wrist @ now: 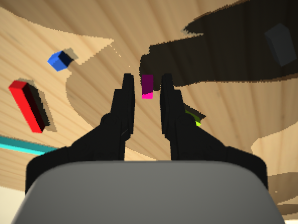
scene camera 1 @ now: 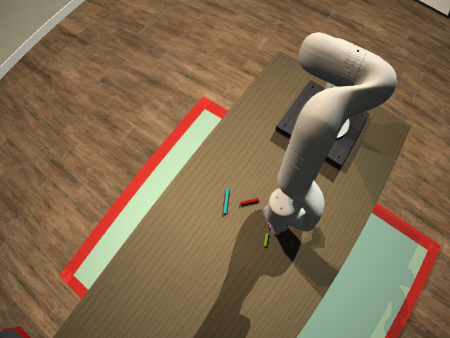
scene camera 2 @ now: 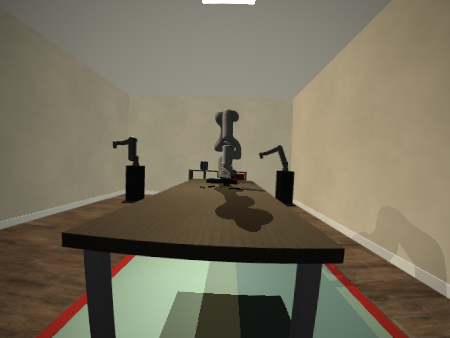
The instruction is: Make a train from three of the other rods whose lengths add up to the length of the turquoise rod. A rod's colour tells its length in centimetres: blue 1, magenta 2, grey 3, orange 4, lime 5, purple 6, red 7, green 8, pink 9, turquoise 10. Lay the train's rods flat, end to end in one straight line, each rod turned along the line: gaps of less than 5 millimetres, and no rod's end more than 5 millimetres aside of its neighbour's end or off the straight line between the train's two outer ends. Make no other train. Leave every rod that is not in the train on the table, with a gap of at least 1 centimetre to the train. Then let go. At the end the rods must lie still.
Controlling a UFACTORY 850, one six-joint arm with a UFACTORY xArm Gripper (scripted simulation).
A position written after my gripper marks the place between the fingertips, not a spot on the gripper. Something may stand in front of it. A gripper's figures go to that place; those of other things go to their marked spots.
My gripper (wrist: pixel 147 87): 14 cm from the lens. A grey rod (wrist: pixel 274 36): 15 cm from the lens.
